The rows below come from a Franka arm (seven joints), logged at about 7 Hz.
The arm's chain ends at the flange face. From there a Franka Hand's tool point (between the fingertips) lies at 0.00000 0.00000 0.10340 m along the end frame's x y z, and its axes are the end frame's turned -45 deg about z.
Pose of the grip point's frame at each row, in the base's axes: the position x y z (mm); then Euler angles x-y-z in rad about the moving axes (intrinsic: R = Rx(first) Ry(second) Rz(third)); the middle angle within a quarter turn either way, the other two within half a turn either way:
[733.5, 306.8, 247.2, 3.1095, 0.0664, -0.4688]
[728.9, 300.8, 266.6, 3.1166, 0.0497, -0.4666]
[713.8, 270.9, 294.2, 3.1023, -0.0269, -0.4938]
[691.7, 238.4, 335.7, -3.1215, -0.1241, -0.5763]
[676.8, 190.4, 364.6, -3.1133, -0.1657, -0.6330]
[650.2, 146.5, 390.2, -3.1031, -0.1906, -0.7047]
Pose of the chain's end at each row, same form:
[726.6, 310.1, 350.3, 3.1095, 0.0664, 0.3166]
[723.8, 303.4, 369.8, 3.1166, 0.0497, 0.3188]
[716.6, 275.0, 397.5, 3.1023, -0.0269, 0.2916]
[704.5, 236.3, 438.3, -3.1215, -0.1241, 0.2091]
[693.9, 187.5, 466.5, -3.1133, -0.1657, 0.1524]
[669.8, 142.6, 491.7, -3.1031, -0.1906, 0.0807]

